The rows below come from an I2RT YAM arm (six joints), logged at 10 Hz.
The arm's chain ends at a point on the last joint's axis. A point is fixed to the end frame.
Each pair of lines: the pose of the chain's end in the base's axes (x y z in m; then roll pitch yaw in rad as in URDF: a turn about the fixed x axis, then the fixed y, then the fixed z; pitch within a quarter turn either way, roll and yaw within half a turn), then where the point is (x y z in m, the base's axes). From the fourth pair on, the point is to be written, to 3 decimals.
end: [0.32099 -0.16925 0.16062 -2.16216 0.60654 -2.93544]
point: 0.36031 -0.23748 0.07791
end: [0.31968 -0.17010 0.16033 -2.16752 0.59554 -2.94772]
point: 0.35740 -0.23851 0.07703
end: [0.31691 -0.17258 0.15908 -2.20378 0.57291 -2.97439]
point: 0.35183 -0.23905 0.07304
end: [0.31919 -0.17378 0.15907 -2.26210 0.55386 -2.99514]
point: 0.352 -0.236 0.069
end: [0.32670 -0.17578 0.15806 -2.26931 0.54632 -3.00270]
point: 0.359 -0.238 0.068
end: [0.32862 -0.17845 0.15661 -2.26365 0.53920 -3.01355]
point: 0.359 -0.241 0.066
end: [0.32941 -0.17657 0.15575 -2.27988 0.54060 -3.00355]
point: 0.361 -0.237 0.065
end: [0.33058 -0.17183 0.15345 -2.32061 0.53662 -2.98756]
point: 0.364 -0.228 0.060
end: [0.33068 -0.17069 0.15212 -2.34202 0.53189 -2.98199]
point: 0.364 -0.225 0.057
